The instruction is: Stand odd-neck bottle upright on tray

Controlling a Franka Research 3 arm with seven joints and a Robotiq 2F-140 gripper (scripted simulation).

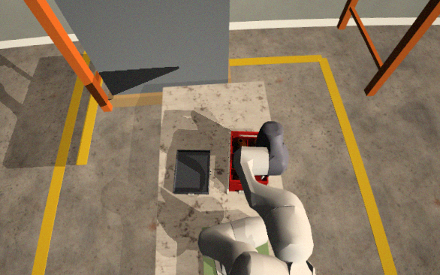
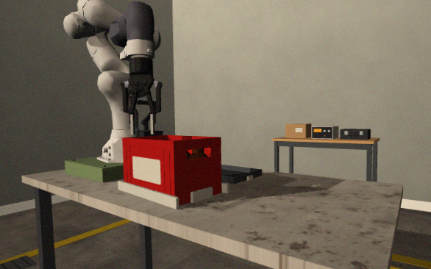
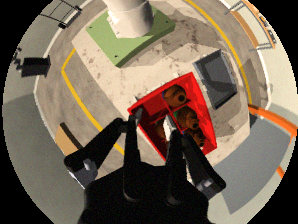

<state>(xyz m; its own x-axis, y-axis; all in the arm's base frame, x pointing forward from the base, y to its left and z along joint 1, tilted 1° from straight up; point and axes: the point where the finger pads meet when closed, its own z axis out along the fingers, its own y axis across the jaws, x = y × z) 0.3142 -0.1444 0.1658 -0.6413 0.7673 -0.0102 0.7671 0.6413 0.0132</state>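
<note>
My hand is 90 mm short of the brown bottle, 10 mm to the left of it and 130 mm above it. Round my hand: dark tray 80 mm ahead, 330 mm to the left, 200 mm below; then red crate 90 mm ahead, 30 mm to the left, 130 mm below.
</note>
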